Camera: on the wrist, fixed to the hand. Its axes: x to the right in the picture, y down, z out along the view.
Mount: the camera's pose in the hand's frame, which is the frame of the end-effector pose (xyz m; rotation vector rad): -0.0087 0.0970 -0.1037 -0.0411 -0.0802 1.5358
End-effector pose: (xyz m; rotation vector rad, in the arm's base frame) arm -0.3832 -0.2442 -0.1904 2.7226 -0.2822 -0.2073
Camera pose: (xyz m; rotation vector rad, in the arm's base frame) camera -0.3888 -0.2916 -0.0564 1.7327 -2.0977 0.1294
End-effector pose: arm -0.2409 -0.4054 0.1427 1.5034 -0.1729 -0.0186
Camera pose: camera -0.2457 -0.2949 0.2322 1.0032 -1.3230 1.1244
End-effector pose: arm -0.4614 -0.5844 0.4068 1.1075 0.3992 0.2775
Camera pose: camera -0.5172 -0.4631 0.4560 1.1854 -0.6216 1.5594
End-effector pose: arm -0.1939 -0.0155 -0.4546 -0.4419 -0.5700 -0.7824
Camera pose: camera -0.0932 -0.0082 -0.5548 -0.7745 -0.1535 0.6978
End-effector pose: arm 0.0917 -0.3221 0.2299 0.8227 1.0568 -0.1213
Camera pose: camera 0.0570 -0.1888 0.2655 1.3696 0.1371 1.1427
